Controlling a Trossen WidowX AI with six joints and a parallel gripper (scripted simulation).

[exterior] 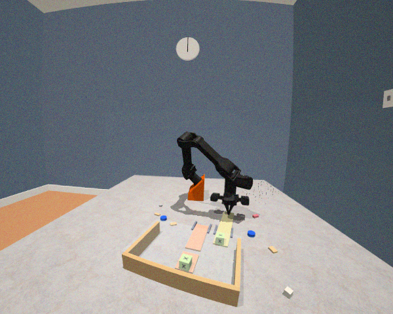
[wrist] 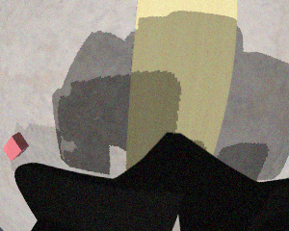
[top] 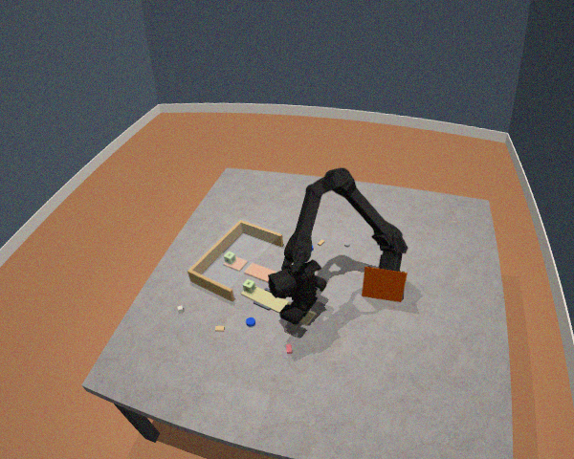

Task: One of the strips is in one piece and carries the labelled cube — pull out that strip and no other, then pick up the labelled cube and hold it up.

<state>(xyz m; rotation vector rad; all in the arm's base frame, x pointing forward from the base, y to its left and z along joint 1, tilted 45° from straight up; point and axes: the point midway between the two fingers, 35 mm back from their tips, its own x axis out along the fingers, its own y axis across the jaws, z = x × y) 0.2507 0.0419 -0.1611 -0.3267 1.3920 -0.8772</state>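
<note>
My gripper tip is now 140 mm to the right of the pink block and 20 mm short of it.
</note>
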